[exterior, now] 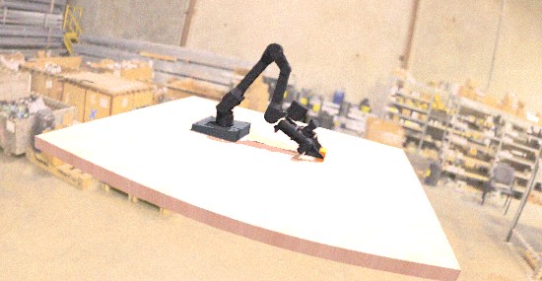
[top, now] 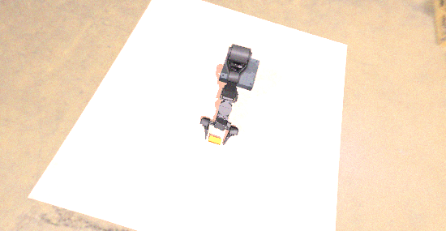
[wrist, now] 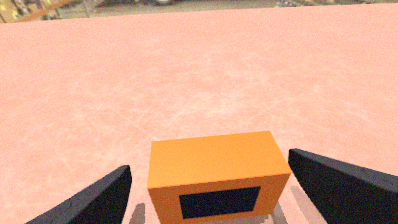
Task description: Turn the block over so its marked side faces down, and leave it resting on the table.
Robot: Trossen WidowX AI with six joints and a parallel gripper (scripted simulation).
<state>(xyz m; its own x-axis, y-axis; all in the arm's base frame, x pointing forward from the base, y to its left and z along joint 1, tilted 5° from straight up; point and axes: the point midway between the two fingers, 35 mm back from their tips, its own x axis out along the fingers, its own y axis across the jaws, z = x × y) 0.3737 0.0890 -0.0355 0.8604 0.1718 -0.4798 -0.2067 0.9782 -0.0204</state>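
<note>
My gripper tip is now 20 mm past the block.
</note>
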